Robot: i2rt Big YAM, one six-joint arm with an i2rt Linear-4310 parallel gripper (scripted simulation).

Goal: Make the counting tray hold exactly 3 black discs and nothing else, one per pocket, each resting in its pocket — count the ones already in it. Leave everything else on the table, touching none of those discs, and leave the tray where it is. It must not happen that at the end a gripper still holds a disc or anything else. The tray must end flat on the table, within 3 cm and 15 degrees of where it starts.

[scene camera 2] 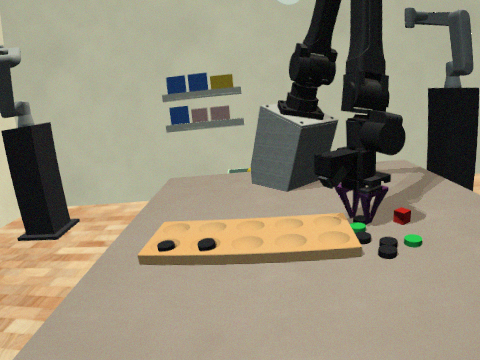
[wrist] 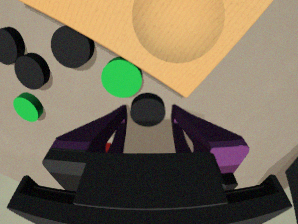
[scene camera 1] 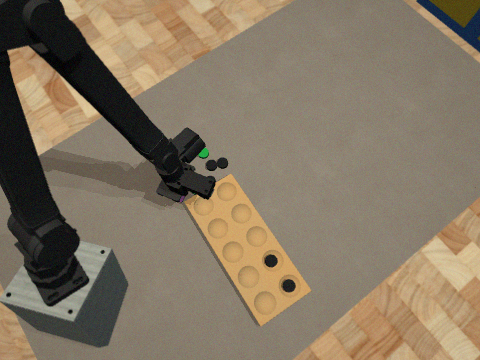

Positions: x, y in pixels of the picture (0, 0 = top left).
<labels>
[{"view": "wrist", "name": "my gripper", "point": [149, 110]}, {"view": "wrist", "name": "wooden counting tray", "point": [180, 51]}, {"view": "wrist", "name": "black disc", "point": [147, 109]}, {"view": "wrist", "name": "green disc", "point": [121, 78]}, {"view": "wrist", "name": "black disc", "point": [31, 69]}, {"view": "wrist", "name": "black disc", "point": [70, 48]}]
</labels>
